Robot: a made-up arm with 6 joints. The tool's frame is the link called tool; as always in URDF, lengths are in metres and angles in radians. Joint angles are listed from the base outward.
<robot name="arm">
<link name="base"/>
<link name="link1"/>
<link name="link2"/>
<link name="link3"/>
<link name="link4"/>
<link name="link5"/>
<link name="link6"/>
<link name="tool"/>
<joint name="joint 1" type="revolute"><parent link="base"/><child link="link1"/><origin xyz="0 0 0.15"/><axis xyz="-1 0 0"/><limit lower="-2.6" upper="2.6"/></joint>
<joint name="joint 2" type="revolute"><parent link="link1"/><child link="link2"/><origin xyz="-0.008 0.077 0.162"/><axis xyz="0 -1 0"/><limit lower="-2.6" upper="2.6"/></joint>
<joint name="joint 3" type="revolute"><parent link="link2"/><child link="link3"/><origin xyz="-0.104 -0.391 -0.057"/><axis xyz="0 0 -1"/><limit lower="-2.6" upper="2.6"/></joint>
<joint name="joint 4" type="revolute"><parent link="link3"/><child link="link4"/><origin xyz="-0.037 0.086 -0.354"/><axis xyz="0 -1 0"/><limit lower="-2.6" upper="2.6"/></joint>
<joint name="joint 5" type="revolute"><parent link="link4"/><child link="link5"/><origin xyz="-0.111 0.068 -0.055"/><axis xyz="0 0 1"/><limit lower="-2.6" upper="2.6"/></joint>
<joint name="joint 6" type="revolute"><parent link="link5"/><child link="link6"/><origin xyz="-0.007 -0.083 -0.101"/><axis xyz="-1 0 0"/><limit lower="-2.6" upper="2.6"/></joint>
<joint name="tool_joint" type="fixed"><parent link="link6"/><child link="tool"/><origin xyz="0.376 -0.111 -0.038"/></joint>
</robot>
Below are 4 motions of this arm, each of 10 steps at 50 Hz.
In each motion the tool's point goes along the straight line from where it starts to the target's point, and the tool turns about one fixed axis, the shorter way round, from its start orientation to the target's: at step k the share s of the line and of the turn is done. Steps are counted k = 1, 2, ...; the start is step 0. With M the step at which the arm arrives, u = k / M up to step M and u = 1 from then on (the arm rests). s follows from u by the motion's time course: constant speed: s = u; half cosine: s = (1 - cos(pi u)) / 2; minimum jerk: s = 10 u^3 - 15 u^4 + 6 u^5.
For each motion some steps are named. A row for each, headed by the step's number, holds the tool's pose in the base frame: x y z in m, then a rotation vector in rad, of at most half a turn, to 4 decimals.
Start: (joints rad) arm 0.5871 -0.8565 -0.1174 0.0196 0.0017 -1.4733
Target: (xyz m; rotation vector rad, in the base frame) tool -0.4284 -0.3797 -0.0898 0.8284 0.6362 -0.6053
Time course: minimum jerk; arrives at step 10
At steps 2, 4, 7, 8, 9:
2: -0.4462 -0.3603 -0.0500 0.8803 0.5497 -0.6787
4: -0.4413 -0.3656 -0.0610 0.8662 0.5737 -0.6586
7: -0.4315 -0.3763 -0.0829 0.8375 0.6214 -0.6181
8: -0.4295 -0.3785 -0.0874 0.8316 0.6309 -0.6098
9: -0.4286 -0.3795 -0.0894 0.8289 0.6354 -0.6060

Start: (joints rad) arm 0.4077 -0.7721 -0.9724 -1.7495 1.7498 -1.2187
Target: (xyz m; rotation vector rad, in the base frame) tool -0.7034 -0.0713 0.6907 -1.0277 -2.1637 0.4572
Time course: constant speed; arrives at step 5
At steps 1, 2, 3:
1: -0.7038 -0.0542 0.6769 -1.0583 -2.1664 0.4896
2: -0.7037 -0.0585 0.6803 -1.0507 -2.1658 0.4815
3: -0.7036 -0.0627 0.6838 -1.0430 -2.1651 0.4734

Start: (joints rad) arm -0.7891 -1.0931 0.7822 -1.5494 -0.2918 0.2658
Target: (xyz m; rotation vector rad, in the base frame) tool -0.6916 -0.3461 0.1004 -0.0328 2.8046 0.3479
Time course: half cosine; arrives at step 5
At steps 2, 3, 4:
2: -0.6962 -0.3370 0.0928 -0.0093 2.7808 0.3169
3: -0.6941 -0.3413 0.0964 -0.0203 2.7921 0.3315
4: -0.6923 -0.3448 0.0993 -0.0293 2.8012 0.3434

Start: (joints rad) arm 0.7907 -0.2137 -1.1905 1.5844 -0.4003 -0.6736
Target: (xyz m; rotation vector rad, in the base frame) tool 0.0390 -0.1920 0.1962 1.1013 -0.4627 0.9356
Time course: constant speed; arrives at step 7
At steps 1, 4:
1: 0.0325 -0.1773 0.2012 1.0880 -0.3942 0.9736
4: 0.0357 -0.1846 0.1987 1.0948 -0.4285 0.9547

